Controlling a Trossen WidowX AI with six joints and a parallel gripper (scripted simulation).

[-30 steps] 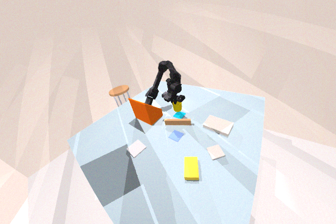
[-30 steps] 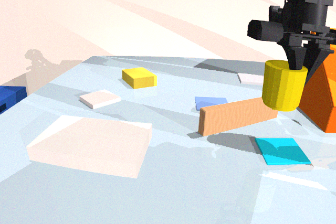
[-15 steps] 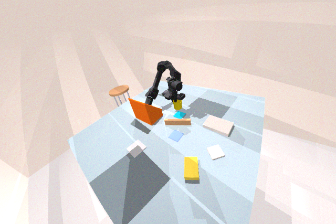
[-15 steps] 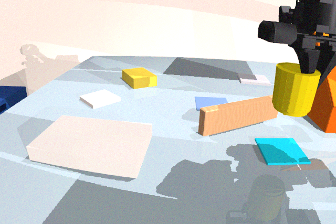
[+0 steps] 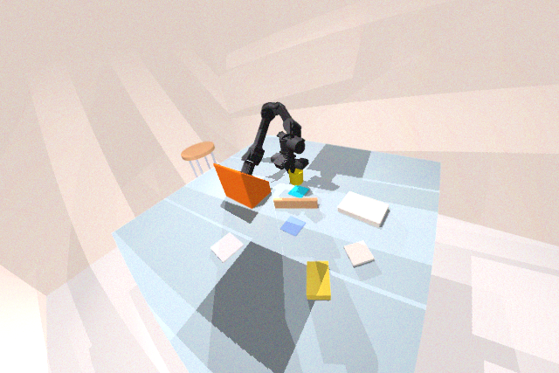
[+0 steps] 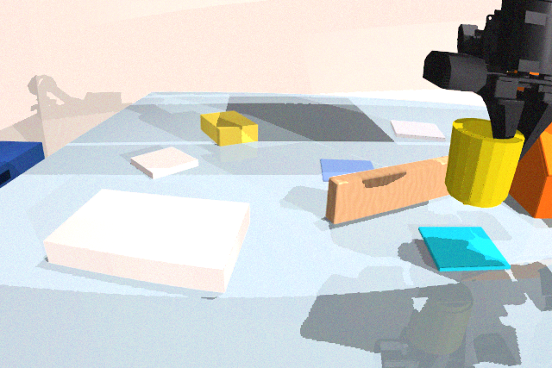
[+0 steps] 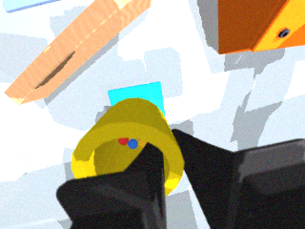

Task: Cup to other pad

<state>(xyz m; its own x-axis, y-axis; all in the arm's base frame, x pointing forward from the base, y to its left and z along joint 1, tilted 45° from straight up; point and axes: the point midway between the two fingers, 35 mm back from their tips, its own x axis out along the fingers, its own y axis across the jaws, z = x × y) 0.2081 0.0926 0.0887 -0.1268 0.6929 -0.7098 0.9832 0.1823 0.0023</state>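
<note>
Now: the cyan pad 10 cm below my gripper tip, 3 cm ahead of it and 1 cm to the left of it. Round my gripper tip: red marble: 4 cm ahead, 2 cm to the left, 2 cm below; then yellow cup: 2 cm ahead; then blue marble: 3 cm ahead, 2 cm to the left, 2 cm below.
</note>
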